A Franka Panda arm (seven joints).
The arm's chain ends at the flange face. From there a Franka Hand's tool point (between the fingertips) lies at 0.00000 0.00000 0.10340 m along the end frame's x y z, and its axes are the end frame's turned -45 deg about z.
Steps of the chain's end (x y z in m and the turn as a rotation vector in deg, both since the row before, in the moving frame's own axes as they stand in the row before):
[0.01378 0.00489 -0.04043 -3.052 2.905 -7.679]
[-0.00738 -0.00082 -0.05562 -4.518 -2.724 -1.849]
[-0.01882 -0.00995 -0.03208 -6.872 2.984 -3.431]
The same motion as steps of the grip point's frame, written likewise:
[0.00661 0.02079 -0.04071 -4.212 -0.104 -7.679]
[-0.01383 -0.00336 -0.05606 -1.269 -5.121 -1.849]
[-0.01084 -0.00766 -0.03296 -6.969 -2.749 -3.431]

